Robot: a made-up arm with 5 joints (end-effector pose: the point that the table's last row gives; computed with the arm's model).
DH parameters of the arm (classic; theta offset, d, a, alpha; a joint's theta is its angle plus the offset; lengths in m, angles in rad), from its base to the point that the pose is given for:
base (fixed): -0.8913 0 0.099 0
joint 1: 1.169 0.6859 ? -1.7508
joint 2: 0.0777 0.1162 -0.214 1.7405
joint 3: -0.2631 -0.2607 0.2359 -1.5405
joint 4: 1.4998 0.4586 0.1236 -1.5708
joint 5: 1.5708 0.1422 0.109 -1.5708
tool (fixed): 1.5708 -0.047 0 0
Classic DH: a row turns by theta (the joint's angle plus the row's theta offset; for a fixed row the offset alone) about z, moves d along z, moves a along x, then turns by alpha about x.
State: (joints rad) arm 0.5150 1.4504 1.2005 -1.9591 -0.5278
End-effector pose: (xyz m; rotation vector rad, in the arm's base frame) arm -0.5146 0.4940 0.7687 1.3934 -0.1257 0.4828
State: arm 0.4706 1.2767 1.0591 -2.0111 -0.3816
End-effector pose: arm -0.4694 0.4799 0.6506 1.2151 -0.4068 0.5497
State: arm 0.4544 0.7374 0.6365 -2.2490 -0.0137
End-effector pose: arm -0.2437 0.4576 0.4082 0.8138 -1.3313 0.5105
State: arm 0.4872 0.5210 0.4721 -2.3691 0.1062
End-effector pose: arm -0.1434 0.4612 0.3806 0.7431 -1.7015 0.3853
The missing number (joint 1, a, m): 0.1806
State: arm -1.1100 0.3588 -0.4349 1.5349 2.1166
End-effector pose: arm 0.5541 -0.1454 0.4581 -0.1918 1.7179 0.6356
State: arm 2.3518 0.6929 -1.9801 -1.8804 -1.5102
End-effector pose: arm 0.5118 0.3116 0.5900 0.4834 -1.3849 2.2510
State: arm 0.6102 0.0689 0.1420 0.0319 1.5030
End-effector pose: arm -0.2781 0.3037 0.4014 -1.4642 -0.4765 0.6683
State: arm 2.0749 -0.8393 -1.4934 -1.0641 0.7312
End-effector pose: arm -0.2115 0.4411 0.4358 0.2879 -0.6828 -0.0479
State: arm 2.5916 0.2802 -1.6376 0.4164 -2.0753
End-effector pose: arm -0.2127 0.1220 0.2088 1.5755 0.8485 0.4206
